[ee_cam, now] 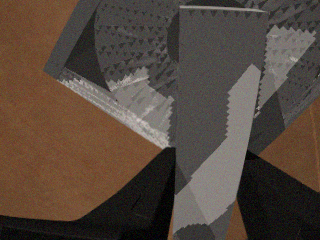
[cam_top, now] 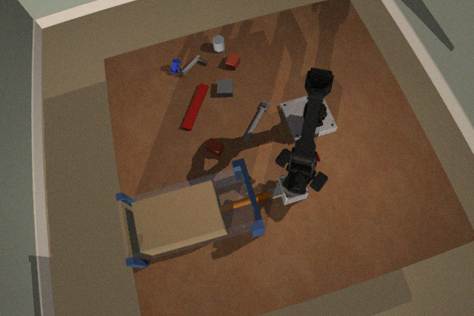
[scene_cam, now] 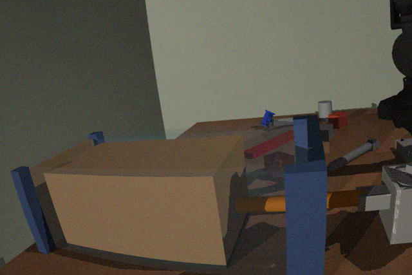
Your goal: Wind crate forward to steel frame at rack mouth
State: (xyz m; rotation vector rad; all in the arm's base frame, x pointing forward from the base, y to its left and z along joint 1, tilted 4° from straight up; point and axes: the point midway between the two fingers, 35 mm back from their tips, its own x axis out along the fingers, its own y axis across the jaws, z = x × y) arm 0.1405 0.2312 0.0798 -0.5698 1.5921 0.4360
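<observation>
Now: the winch handle 2 cm above my gripper tip, 1 cm to the right of it and 1 cm behind it. The rest, counted from my gripper tip: red knob: 5 cm above, 4 cm behind, 3 cm to the right; then grey winch: 6 cm below, 2 cm to the left, 2 cm ahead; then blue frame: 20 cm ahead, 3 cm to the left, 2 cm above.
</observation>
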